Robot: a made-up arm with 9 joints. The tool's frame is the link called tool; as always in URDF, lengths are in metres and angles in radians. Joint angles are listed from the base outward.
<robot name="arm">
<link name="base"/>
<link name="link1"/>
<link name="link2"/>
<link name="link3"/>
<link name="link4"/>
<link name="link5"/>
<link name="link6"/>
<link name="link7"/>
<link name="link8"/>
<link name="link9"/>
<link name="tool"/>
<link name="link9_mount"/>
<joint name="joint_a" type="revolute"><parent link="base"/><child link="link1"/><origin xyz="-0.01 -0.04 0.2"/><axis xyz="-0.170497 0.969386 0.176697"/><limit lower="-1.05" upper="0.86"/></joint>
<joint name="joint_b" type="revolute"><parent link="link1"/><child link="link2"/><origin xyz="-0.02 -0.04 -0.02"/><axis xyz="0 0 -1"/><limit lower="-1.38" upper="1.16"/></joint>
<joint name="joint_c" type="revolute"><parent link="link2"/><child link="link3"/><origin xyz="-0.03 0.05 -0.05"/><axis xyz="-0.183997 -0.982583 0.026"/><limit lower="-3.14" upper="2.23"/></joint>
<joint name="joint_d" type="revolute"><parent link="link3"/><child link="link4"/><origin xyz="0.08 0.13 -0.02"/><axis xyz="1 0 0"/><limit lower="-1.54" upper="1.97"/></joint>
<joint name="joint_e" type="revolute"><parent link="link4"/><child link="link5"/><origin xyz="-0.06 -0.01 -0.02"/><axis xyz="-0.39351 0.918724 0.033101"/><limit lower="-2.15" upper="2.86"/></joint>
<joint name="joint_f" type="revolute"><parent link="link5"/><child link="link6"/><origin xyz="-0.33 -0.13 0.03"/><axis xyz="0 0 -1"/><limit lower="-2.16" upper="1.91"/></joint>
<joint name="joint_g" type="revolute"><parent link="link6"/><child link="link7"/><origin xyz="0.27 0 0.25"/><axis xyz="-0.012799 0.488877 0.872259"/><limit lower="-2.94" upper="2.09"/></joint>
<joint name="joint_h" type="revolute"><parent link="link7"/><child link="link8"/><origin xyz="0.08 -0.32 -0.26"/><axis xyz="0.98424 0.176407 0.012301"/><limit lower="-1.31" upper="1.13"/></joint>
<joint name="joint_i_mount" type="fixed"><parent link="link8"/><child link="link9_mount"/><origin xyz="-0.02 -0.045 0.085"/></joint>
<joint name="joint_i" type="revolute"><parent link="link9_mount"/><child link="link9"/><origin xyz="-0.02 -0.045 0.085"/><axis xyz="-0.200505 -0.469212 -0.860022"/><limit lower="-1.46" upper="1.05"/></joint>
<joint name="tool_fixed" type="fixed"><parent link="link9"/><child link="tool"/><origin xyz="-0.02 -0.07 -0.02" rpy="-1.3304 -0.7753 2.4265"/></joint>
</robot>
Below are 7 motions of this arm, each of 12 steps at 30 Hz.
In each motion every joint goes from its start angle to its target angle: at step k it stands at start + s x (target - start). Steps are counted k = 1, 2, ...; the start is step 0. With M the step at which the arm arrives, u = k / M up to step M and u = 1 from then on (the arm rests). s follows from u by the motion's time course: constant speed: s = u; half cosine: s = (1 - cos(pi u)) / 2; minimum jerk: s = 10 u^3 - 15 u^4 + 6 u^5.
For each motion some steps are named. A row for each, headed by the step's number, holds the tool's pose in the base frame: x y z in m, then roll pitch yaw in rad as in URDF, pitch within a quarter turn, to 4 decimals.
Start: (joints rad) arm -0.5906 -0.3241 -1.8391 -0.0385 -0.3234 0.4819 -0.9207 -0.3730 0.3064
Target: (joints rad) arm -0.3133 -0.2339 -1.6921 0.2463 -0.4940 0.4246 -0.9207 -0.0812 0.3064
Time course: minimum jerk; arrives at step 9
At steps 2, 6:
2: -0.2325 -0.4006 0.4464 -0.7523 0.1239 0.9955
6: -0.4065 -0.3655 0.4331 -0.7550 -0.1041 0.6596

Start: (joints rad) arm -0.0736 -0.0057 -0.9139 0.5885 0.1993 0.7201 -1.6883 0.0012 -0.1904
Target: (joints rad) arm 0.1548 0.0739 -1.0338 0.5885 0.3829 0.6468 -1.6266 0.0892 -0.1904
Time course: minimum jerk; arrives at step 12
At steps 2, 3, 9, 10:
2: -0.4314 -0.1080 0.4183 -0.9882 -0.0207 0.3453
3: -0.4229 -0.1129 0.4299 -0.9727 -0.0034 0.3564
9: -0.3007 -0.1709 0.5380 -0.7559 0.1755 0.4758
10: -0.2887 -0.1759 0.5446 -0.7346 0.1889 0.4851

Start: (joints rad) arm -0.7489 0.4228 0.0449 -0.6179 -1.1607 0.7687 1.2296 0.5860 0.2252
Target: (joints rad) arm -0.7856 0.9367 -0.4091 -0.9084 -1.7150 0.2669 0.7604 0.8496 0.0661
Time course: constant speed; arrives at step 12
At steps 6, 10, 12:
6: -0.1868 -0.6225 0.0180 -2.2237 0.0579 2.8463
10: -0.1822 -0.6019 0.0380 -2.2467 0.0953 2.8880
12: -0.1734 -0.5931 0.0443 -2.2589 0.1251 2.9160

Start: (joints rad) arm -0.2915 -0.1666 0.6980 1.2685 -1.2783 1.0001 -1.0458 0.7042 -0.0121
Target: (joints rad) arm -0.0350 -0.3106 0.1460 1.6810 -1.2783 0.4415 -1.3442 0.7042 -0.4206
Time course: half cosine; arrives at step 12
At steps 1, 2, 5, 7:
1: 0.1023 0.7734 -0.2730 0.9783 0.1722 -2.7467
2: 0.0737 0.7756 -0.2701 0.9681 0.1363 -2.7543
5: -0.0876 0.7778 -0.2282 0.9233 -0.0920 -2.7933
7: -0.2007 0.7663 -0.1648 0.9079 -0.2995 -2.8208

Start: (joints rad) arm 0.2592 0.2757 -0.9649 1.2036 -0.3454 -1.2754 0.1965 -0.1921 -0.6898
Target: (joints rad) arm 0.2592 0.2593 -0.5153 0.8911 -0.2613 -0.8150 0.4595 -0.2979 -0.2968
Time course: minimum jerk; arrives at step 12
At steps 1, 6, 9, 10, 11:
1: 0.0844 -0.1401 0.0489 -2.4730 -0.4281 -2.3156
6: 0.0865 -0.1501 0.0234 -2.3801 -0.5540 -2.3362
9: 0.0911 -0.1725 0.0116 -2.2477 -0.6603 -2.4239
10: 0.0920 -0.1776 0.0107 -2.2185 -0.6771 -2.4471
11: 0.0925 -0.1800 0.0104 -2.2048 -0.6844 -2.4584

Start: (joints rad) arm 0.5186 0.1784 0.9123 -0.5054 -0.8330 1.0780 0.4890 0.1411 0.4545
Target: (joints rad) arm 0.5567 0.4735 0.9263 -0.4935 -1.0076 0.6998 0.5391 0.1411 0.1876
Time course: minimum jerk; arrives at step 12
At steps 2, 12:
2: -0.3838 -0.7776 0.1203 -2.3461 -0.0565 2.2422
12: -0.3356 -0.6530 0.3768 -1.7722 0.2575 2.4976

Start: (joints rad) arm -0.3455 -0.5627 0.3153 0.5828 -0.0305 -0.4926 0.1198 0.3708 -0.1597
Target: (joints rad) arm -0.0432 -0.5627 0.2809 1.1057 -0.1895 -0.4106 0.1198 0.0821 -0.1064
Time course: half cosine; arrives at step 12
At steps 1, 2, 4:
1: 0.3419 -0.1536 0.1426 -1.8619 -0.3651 -1.9748
2: 0.3439 -0.1517 0.1278 -1.8887 -0.3500 -1.9631
4: 0.3464 -0.1436 0.0717 -1.9888 -0.2946 -1.9294

